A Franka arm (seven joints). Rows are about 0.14 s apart.
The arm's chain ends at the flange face. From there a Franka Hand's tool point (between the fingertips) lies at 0.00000 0.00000 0.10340 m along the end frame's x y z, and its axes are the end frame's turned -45 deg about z.
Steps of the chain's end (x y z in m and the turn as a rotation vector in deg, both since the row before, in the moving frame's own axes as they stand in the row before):
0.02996 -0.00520 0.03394 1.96 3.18 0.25
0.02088 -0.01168 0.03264 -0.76 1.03 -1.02
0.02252 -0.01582 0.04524 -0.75 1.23 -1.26
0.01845 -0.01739 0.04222 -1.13 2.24 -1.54
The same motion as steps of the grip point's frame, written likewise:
0.03141 0.01908 0.03372 -0.86 3.63 0.25
0.02339 0.00879 0.03261 -1.27 0.19 -1.02
0.02775 0.00726 0.04521 -1.40 0.34 -1.26
0.02682 0.00503 0.04212 -2.38 0.78 -1.54

